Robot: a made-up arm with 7 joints. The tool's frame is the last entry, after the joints. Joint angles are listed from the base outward. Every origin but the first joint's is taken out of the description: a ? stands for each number. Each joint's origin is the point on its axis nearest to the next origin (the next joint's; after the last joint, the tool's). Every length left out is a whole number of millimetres.
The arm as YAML. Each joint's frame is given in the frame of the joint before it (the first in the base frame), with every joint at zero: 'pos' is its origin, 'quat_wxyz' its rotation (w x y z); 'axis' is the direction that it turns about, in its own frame. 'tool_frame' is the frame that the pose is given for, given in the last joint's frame.
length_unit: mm
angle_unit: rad
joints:
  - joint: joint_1
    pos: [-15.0, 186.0, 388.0]
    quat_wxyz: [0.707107, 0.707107, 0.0, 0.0]
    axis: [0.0, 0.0, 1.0]
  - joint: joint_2
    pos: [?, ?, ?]
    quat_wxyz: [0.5, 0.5, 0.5, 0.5]
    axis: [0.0, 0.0, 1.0]
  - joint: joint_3
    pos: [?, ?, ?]
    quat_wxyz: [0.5, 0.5, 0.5, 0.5]
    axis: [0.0, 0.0, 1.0]
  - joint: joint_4
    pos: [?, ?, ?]
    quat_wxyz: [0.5, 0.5, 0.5, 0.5]
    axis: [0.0, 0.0, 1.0]
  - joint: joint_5
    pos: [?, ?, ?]
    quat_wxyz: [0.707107, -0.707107, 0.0, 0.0]
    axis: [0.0, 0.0, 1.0]
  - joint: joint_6
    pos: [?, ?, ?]
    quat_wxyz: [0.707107, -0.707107, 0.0, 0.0]
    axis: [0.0, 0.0, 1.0]
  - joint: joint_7
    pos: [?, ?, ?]
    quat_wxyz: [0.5, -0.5, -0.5, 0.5]
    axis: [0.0, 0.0, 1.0]
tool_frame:
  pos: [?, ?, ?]
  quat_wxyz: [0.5, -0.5, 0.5, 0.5]
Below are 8 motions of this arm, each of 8 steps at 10 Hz.
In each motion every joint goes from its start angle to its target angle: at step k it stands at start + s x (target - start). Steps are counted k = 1, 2, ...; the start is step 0. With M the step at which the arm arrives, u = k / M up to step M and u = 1 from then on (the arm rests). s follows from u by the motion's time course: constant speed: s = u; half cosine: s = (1 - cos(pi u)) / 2; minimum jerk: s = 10 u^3 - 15 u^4 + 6 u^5.
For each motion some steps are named. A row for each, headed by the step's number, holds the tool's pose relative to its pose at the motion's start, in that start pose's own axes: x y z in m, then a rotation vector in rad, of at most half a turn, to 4 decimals.
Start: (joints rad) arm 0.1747 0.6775 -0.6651 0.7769 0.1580 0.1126 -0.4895
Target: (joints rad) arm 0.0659 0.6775 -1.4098 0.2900 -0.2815 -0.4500 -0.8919
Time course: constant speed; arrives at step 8
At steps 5, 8:
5: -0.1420 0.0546 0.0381 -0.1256 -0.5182 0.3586
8: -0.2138 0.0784 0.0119 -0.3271 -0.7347 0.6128

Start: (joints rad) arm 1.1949 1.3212 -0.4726 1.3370 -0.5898 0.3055 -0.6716
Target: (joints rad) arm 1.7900 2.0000 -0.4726 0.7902 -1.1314 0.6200 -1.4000
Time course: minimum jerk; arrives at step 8
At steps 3, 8:
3: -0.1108 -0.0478 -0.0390 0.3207 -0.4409 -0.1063
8: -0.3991 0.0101 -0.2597 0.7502 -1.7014 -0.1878

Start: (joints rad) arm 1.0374 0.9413 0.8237 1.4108 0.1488 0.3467 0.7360
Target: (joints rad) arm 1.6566 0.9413 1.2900 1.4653 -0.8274 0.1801 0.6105
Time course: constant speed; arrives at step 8
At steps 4, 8:
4: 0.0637 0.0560 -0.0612 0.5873 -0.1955 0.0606
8: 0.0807 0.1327 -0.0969 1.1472 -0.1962 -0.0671

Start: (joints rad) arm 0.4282 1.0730 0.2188 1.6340 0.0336 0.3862 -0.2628
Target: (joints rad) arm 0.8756 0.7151 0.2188 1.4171 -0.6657 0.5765 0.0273
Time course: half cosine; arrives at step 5
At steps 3, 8:
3: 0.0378 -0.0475 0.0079 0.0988 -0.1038 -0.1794
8: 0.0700 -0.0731 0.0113 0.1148 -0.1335 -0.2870

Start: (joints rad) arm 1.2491 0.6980 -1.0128 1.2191 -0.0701 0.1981 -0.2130
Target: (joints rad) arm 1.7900 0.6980 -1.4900 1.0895 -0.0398 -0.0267 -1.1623
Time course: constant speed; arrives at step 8
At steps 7, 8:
7: 0.0262 -0.0306 -0.0929 0.8883 -0.1464 0.3676
8: 0.0278 -0.0337 -0.1090 1.0122 -0.1541 0.4258

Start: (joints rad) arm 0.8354 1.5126 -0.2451 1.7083 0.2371 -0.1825 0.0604
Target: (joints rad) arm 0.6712 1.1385 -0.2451 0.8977 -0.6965 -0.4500 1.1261
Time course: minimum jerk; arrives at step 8
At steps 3, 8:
3: -0.0506 0.0011 0.0263 -0.3454 -0.1156 -0.1606
8: -0.1513 0.0508 0.1576 -1.6051 -0.1034 -0.6280

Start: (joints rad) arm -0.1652 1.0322 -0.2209 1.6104 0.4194 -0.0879 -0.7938
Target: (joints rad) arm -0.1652 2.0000 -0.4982 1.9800 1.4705 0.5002 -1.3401
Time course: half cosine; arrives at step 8
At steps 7, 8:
7: 0.1417 -0.0376 -0.1226 0.1909 -0.6997 -0.5661
8: 0.1478 -0.0382 -0.1255 0.2018 -0.7420 -0.5886

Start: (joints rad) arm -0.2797 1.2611 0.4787 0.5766 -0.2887 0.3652 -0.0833
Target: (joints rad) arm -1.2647 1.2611 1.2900 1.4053 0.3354 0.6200 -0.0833
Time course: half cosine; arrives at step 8
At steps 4, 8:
4: -0.0117 0.0426 -0.0290 -0.0272 0.2176 0.1488
8: -0.0199 0.1149 -0.0757 -0.1611 0.3249 0.3637

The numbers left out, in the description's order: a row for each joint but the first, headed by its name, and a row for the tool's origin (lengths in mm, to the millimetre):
joint_2: 52.0 -14.0 0.0
joint_3: -305.0 27.0 0.0
joint_4: 10.0 29.0 0.0
joint_5: 16.0 -261.0 0.0
joint_6: -8.0 -22.0 0.0
joint_7: 2.0 -17.0 0.0
tool: -24.0 -17.0 0.0

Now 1 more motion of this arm.
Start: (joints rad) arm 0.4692 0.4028 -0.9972 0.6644 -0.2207 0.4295 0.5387
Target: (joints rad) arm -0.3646 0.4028 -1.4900 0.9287 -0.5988 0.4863 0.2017
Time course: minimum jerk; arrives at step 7
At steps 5, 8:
5: -0.0996 -0.0285 0.4338 -0.3540 -0.7401 -0.0127
8: -0.1211 0.0059 0.5011 -0.4245 -0.8378 0.0653

